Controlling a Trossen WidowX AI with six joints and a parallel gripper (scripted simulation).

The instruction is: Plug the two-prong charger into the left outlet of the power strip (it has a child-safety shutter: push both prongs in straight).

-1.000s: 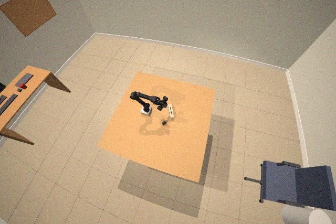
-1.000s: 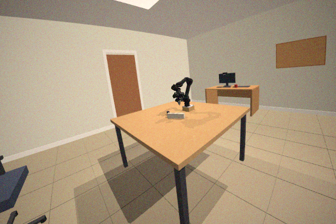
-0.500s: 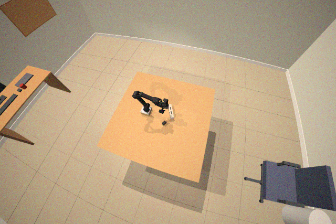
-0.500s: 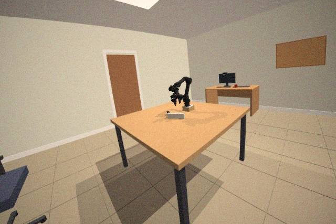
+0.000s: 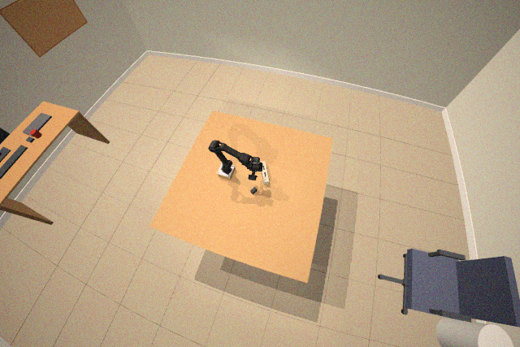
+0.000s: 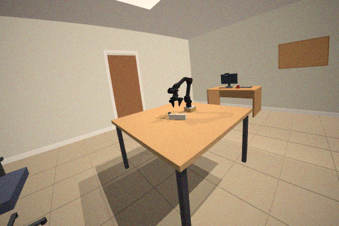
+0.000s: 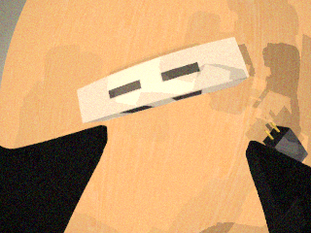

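Now: gripper tip 3 cm short of the black two-prong charger, 11 cm to the left of it and 10 cm above it.
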